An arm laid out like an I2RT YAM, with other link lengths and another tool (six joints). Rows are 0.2 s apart.
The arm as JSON. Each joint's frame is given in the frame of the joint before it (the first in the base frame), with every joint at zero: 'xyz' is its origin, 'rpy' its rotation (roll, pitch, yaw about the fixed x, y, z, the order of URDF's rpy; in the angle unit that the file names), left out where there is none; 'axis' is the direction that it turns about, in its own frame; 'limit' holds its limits. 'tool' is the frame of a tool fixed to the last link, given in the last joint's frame.
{
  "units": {
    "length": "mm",
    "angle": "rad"
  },
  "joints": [
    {
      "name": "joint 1",
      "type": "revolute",
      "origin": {
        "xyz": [
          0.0,
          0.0,
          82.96
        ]
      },
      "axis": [
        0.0,
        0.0,
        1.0
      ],
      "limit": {
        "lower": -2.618,
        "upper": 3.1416
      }
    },
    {
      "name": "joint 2",
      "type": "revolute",
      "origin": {
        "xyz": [
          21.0,
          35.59,
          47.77
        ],
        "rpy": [
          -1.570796,
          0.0,
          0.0
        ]
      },
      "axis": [
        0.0,
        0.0,
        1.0
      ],
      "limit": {
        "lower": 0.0,
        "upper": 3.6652
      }
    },
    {
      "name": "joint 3",
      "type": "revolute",
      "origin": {
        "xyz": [
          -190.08,
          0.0,
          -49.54
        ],
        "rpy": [
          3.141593,
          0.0,
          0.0
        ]
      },
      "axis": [
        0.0,
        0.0,
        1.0
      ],
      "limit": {
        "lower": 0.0,
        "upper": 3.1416
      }
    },
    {
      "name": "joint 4",
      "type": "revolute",
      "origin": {
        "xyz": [
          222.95,
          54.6,
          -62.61
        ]
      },
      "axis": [
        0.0,
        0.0,
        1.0
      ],
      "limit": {
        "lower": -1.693,
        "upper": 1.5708
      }
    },
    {
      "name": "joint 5",
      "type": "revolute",
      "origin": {
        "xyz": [
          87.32,
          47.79,
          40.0
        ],
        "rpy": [
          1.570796,
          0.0,
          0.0
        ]
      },
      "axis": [
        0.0,
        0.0,
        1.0
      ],
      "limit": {
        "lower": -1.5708,
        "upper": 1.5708
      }
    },
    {
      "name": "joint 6",
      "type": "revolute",
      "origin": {
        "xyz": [
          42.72,
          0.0,
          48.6
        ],
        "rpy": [
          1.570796,
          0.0,
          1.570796
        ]
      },
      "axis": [
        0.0,
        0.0,
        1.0
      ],
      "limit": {
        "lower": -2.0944,
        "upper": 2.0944
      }
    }
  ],
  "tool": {
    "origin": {
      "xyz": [
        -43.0,
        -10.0,
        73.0
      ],
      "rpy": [
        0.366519,
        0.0,
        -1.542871
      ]
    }
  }
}
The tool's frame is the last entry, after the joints.
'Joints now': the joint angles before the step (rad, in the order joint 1, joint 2, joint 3, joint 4, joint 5, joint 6). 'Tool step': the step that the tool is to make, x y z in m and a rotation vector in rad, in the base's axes. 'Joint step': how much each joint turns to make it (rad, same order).
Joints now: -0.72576, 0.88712, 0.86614, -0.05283, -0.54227, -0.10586
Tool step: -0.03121, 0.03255, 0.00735, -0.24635, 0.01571, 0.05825
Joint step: 0.00077, -0.20143, -0.01753, -0.15757, -0.04577, -0.23422
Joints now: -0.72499, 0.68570, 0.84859, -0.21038, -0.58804, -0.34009
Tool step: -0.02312, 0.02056, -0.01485, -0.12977, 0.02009, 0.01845
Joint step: 0.00001, -0.18579, -0.08470, -0.10529, -0.01296, -0.13428
